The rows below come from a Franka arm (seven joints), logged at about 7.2 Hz.
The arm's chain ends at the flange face. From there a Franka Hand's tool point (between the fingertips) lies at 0.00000 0.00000 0.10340 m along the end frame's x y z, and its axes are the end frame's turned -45 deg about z.
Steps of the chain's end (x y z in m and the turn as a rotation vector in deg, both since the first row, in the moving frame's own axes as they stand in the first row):
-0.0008 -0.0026 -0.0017 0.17 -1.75 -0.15
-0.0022 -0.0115 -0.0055 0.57 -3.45 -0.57
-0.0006 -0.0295 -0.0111 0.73 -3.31 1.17
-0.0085 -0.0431 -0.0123 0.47 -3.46 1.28
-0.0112 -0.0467 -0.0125 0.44 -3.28 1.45
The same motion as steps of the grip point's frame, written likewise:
-0.0007 -0.0049 -0.0017 1.36 -1.12 -0.15
0.0029 -0.0148 -0.0057 2.84 -2.04 -0.57
0.0172 -0.0265 -0.0113 2.86 -1.82 1.17
0.0207 -0.0415 -0.0125 2.78 -2.11 1.28
0.0215 -0.0457 -0.0127 2.63 -2.01 1.45

